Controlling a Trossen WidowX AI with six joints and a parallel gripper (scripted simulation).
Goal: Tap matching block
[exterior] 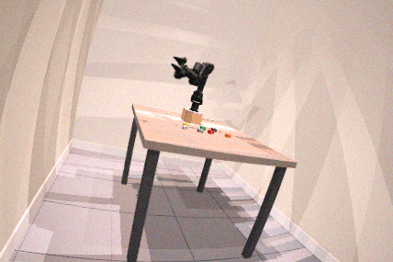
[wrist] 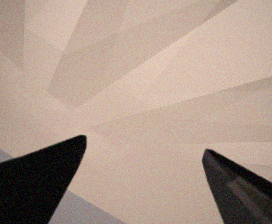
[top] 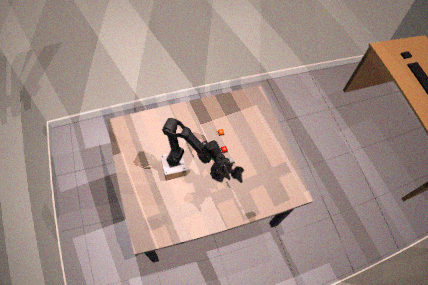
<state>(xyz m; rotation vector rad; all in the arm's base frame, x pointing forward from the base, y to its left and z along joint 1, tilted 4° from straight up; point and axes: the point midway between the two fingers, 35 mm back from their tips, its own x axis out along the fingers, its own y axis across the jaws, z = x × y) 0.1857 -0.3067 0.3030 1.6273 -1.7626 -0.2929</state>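
Right now the green block marked 7 is 39 cm below my gripper tip, 32 cm to the left of it and 4 cm ahead of it. Also, from my gripper tip: yellow block 39 cm below, 19 cm to the left, 4 cm ahead; red block 39 cm below, 34 cm to the left, 13 cm ahead; white block 39 cm below, 15 cm to the left, 12 cm ahead.
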